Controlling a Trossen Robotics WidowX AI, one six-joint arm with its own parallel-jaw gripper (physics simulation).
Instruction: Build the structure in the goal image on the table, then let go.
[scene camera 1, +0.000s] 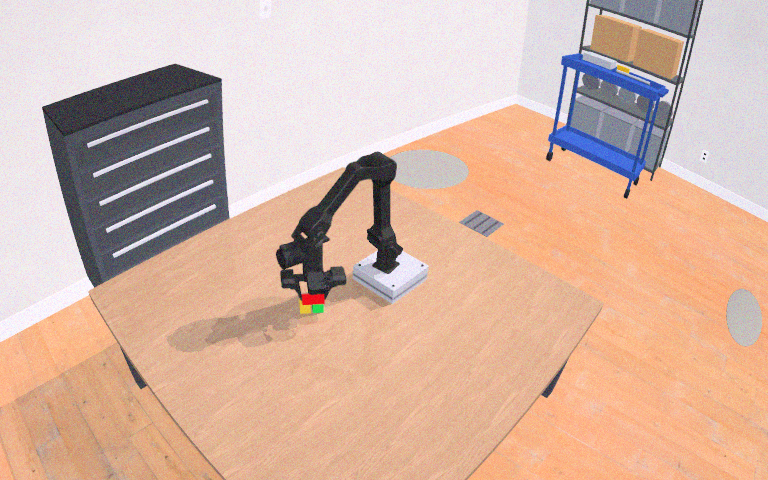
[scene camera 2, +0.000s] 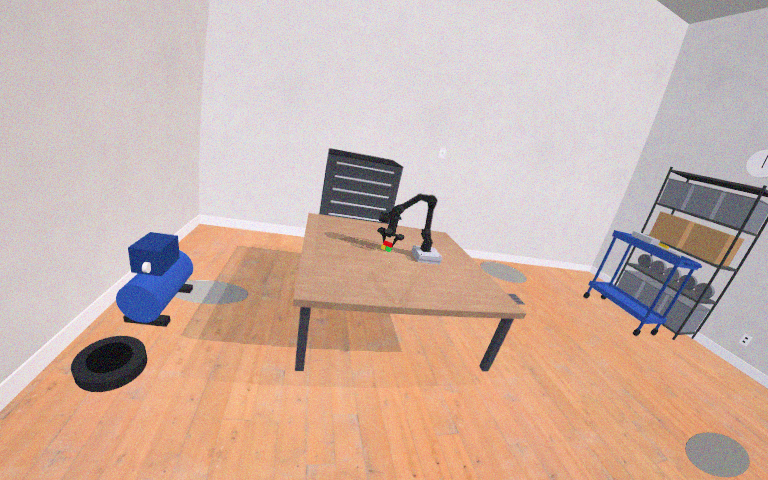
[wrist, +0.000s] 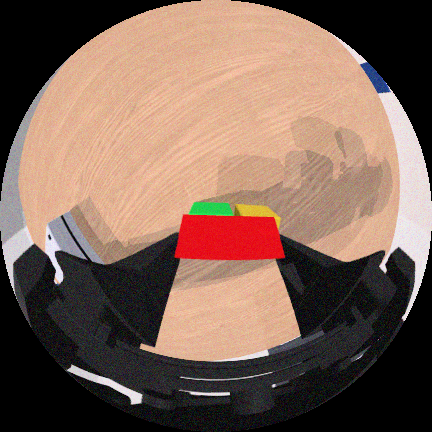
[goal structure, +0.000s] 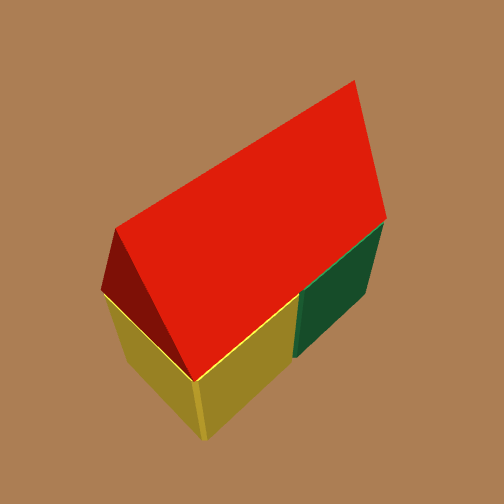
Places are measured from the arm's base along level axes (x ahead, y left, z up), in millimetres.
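Where they show: gripper, fingertip midpoint: (scene camera 1: 313, 299) (scene camera 2: 388, 244) (wrist: 228, 239); arm's base, origin of the base link: (scene camera 1: 385, 265) (scene camera 2: 425, 250).
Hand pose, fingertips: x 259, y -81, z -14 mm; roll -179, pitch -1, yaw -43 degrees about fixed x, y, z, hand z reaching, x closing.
Note:
Things, the pixels of their top centre, and the offset from my fingertips. Level surfaces: height alone.
- yellow cube, middle of its top: (wrist: 258, 235) (scene camera 1: 304, 301) (scene camera 2: 384, 244) dx +17, dy -19, dz -9 mm
- green cube, middle of its top: (wrist: 209, 234) (scene camera 1: 317, 301) (scene camera 2: 389, 246) dx -10, dy +8, dz -9 mm
- table, its level: dz -42 mm
- red block, middle of its top: (wrist: 232, 269) (scene camera 1: 312, 292) (scene camera 2: 389, 241) dx -4, dy -5, dz +24 mm
A yellow cube (scene camera 1: 305, 307) (scene camera 2: 383, 247) (wrist: 257, 210) and a green cube (scene camera 1: 318, 309) (scene camera 2: 388, 249) (wrist: 212, 209) stand side by side on the table (scene camera 1: 396, 384) (scene camera 2: 362, 283) (wrist: 150, 90). A red block (scene camera 1: 313, 298) (scene camera 2: 387, 243) (wrist: 229, 237) lies level across the tops of both, spanning them, with no gap visible in scene camera 1. My gripper (wrist: 228, 239) is shut on the red block, one finger at each end, and points down. In the wrist view the red block hides the near parts of both cubes.
The white base block (scene camera 1: 390, 276) (scene camera 2: 426, 254) of the arm is beside the cubes, to their right in both scene views. A dark drawer cabinet (scene camera 1: 152, 169) (scene camera 2: 362, 183) stands behind the table. A blue cart (scene camera 1: 597, 155) (scene camera 2: 628, 302) stands on the floor at the right.

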